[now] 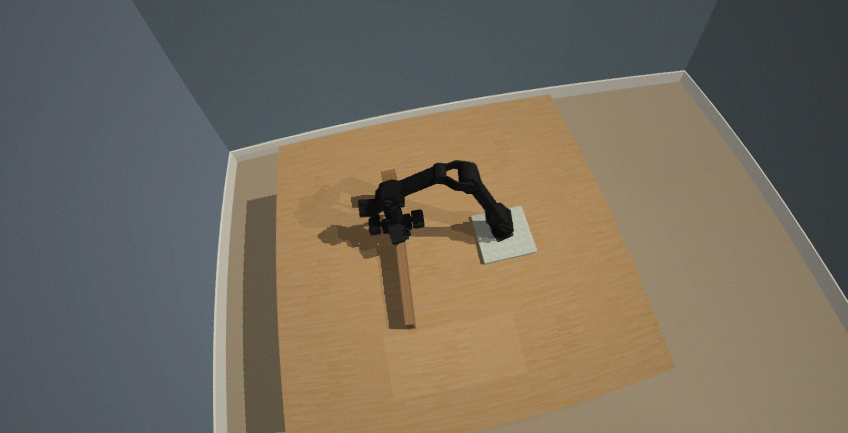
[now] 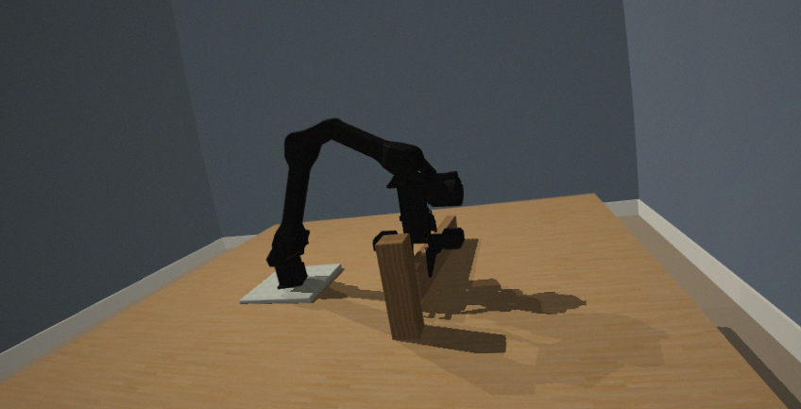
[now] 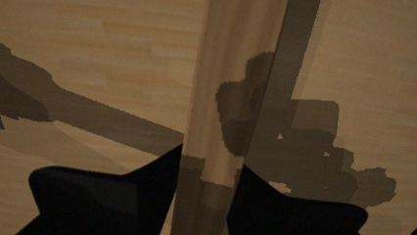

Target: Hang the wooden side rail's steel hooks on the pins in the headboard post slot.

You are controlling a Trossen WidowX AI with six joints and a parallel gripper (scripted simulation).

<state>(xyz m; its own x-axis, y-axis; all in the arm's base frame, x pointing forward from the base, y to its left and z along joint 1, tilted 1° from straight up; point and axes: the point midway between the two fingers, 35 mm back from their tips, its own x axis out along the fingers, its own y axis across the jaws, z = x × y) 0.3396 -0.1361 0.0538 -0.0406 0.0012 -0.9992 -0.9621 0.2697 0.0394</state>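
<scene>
The wooden headboard post lies 15 cm to the right of my gripper tip, 4 cm above it and 3 cm behind it.
</scene>
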